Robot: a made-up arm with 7 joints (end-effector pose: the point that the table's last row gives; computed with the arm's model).
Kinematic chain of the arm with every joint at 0, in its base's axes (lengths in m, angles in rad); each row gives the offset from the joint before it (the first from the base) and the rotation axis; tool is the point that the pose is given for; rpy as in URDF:
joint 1: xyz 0 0 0.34 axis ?
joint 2: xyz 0 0 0 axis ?
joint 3: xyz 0 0 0.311 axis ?
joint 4: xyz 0.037 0 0 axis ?
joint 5: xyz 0.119 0 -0.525 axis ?
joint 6: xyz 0 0 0 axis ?
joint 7: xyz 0.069 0 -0.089 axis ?
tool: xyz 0 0 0 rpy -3.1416 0 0
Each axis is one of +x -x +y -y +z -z.
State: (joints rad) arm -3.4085 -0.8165 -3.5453 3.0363 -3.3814 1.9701 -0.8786
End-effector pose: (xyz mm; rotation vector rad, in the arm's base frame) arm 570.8 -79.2 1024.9 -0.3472 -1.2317 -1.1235
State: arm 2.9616 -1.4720 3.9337 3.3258 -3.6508 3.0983 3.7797
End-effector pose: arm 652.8 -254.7 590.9 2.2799 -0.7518 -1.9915
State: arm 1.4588 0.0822 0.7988 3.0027 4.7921 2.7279 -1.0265
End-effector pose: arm 88.5 121.0 1125.1 1.7470 2.2871 0.4533
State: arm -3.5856 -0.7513 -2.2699 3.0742 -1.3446 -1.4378 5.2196
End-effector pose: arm 409.7 -188.3 996.9 -0.8181 0.2595 1.3776
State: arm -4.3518 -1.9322 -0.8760 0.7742 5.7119 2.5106 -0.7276
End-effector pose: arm 343.3 71.6 546.8 -0.9373 -2.4939 0.3885
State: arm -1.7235 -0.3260 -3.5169 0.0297 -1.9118 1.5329 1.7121
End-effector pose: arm 157.3 36.6 22.4 1.2019 1.1586 0.9420
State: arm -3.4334 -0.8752 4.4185 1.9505 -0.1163 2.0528 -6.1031
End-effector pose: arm 634.3 345.0 544.5 -2.3596 -1.0204 0.9619
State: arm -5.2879 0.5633 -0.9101 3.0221 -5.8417 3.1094 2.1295
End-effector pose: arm 247.7 364.8 951.7 1.7387 -1.8391 0.0790
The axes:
joint 1: +z
joint 2: +y
joint 3: +z
joint 4: -y
joint 5: -z
joint 6: +y
joint 7: -z

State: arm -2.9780 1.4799 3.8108 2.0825 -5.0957 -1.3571 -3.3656
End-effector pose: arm -663.6 51.7 753.4 0.3955 -0.9626 1.5890
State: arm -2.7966 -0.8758 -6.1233 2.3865 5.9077 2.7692 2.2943
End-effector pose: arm 288.0 83.9 1028.9 -2.5005 -1.2712 0.6578
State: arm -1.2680 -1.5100 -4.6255 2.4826 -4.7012 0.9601 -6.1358
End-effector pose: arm 46.7 943.2 332.0 -2.2787 -1.2940 -0.5386
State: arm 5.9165 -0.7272 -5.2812 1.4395 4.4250 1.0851 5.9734
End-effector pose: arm 252.7 487.8 876.0 0.4496 0.4917 0.5967
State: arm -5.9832 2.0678 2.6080 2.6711 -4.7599 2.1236 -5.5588
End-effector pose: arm 804.1 243.3 124.5 0.9931 -0.5336 0.7944
